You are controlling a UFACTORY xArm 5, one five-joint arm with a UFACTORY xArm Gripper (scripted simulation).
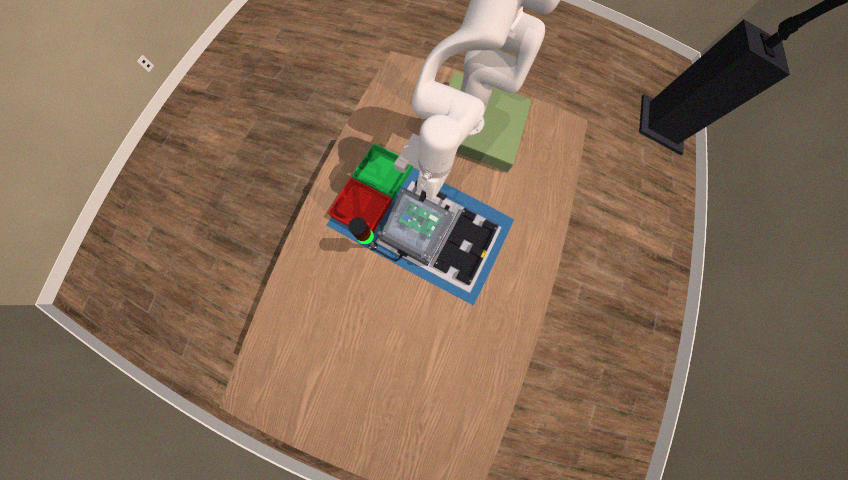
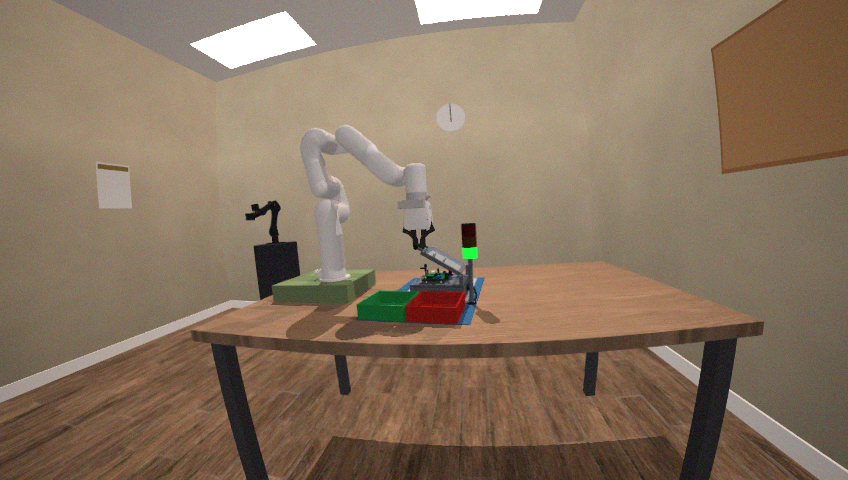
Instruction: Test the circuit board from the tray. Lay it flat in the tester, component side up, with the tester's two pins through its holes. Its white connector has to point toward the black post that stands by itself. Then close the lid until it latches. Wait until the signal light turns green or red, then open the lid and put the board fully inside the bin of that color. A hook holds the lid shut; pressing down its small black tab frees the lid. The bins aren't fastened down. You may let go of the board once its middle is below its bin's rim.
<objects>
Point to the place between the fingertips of my gripper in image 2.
419,249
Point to a red bin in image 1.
At 356,199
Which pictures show the green bin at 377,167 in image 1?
Image 1 and image 2: all of them.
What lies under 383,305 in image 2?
A green bin.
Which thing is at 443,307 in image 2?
A red bin.
</objects>
